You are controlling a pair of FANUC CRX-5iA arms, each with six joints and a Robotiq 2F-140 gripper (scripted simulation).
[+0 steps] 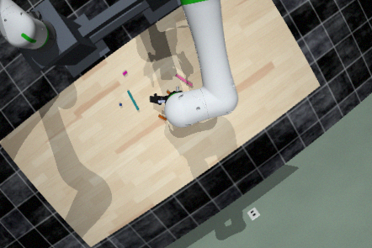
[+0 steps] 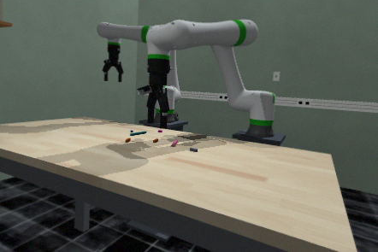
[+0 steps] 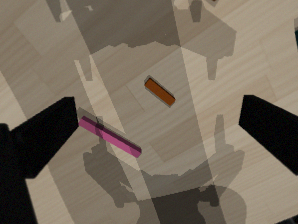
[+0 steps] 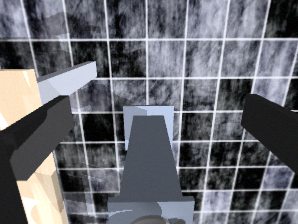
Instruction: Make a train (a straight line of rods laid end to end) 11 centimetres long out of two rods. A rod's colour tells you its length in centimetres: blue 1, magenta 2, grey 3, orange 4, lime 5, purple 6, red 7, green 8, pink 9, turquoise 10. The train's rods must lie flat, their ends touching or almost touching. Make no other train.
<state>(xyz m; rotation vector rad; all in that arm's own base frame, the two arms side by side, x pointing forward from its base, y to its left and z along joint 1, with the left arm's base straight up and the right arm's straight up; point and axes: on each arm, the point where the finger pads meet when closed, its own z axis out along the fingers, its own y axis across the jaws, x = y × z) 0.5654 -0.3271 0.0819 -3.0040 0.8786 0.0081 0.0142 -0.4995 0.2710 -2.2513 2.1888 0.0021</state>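
Observation:
The pink rod is 80 mm to the left of my left hand, 80 mm below it and 20 mm behind it. Round my left hand: magenta rod (200 mm behind, 120 mm to the right, 80 mm below); then grey rod (200 mm to the left, 80 mm below, 20 mm ahead); then turquoise rod (160 mm to the right, 80 mm below, 80 mm behind).

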